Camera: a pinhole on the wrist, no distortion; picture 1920 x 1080 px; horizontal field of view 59.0 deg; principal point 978.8 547.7 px. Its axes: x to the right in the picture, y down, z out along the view. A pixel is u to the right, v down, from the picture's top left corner.
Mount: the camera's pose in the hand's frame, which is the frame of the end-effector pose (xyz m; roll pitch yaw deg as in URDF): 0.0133 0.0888 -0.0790 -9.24 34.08 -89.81
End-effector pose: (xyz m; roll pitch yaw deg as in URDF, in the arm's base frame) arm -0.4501 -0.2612 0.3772 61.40 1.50 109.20
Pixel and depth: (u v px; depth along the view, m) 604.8 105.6 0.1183
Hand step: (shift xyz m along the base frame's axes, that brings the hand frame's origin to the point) 0.0100 0.0071 0.0544
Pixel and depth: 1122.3 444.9 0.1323
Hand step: 0.0083 0.0318 0.0157
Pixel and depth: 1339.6 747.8 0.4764
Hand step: 0.2713 0.2466 -0.1081
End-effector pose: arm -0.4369 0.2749 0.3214 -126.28 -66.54 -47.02
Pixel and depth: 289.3 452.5 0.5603
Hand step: 0.5075 0.0899 -0.0424
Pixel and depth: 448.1 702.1 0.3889
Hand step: 0.3188 0.0346 0.0377
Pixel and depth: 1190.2 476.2 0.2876
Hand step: 0.1380 0.1023 0.0441
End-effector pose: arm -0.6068 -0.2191 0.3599 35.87 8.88 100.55
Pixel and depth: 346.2 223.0 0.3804
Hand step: 0.1858 0.0774 0.2505
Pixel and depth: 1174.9 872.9 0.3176
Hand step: 0.1520 0.1631 0.0379
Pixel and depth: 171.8 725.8 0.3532
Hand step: 0.1166 0.1704 0.2438
